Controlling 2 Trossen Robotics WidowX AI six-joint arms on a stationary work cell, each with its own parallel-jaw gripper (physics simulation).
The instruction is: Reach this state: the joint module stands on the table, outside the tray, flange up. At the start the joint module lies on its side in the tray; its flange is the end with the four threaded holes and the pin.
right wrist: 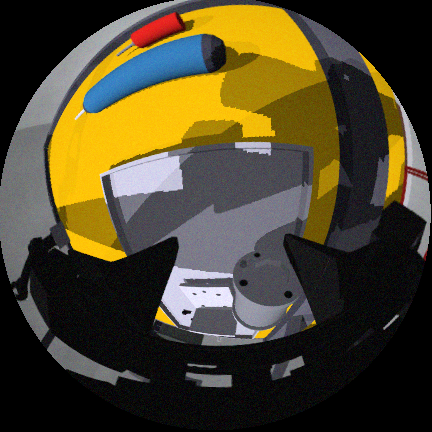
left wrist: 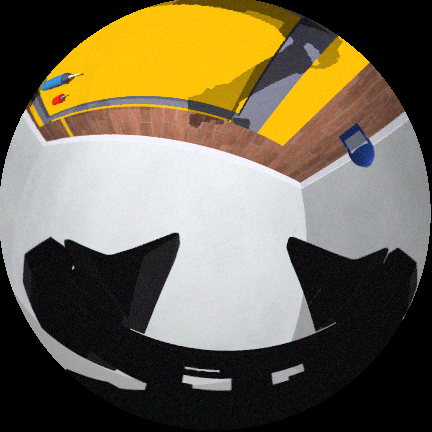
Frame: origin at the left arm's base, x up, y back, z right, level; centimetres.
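Seen in the pictures: left gripper, fingertip midpoint: [left wrist: 235,241]; right gripper, fingertip midpoint: [right wrist: 232,241]; left arm's base, origin of the base link: [right wrist: 53,238].
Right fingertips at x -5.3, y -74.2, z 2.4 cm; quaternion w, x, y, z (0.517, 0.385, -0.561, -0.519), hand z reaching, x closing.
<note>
Offsets run from my right fingertips to a thing's top centre. "spot": to the spot under its first point. Level surfaces: height alone.
The grey joint module {spot: dx +2.7, dy -2.3, dz +2.6 cm} [right wrist: 264,287] is inside the tray {dx -0.8, dy +6.6, dz +12.9 cm} [right wrist: 250,215], near its right side in the right wrist view. It looks upright, with its round flange and dark holes facing up. My right gripper [right wrist: 232,241] is open and empty, with the module beyond the fingertips and nearer the right finger, which overlaps its edge in the view. Whether they touch I cannot tell. My left gripper [left wrist: 235,241] is open and empty, facing a pale wall away from the table {dx -2.4 cm} [left wrist: 150,55] [right wrist: 280,35]. The module and tray do not show in the left wrist view.
A blue-handled screwdriver {spot: dx +0.4, dy +3.3, dz -15.1 cm} [right wrist: 150,75] [left wrist: 55,81] and a short red-handled one [right wrist: 157,31] [left wrist: 59,99] lie on the yellow table beyond the tray. A dark grey strip [right wrist: 360,125] [left wrist: 270,100] crosses the table. A blue object [left wrist: 362,150] is near the wall.
</note>
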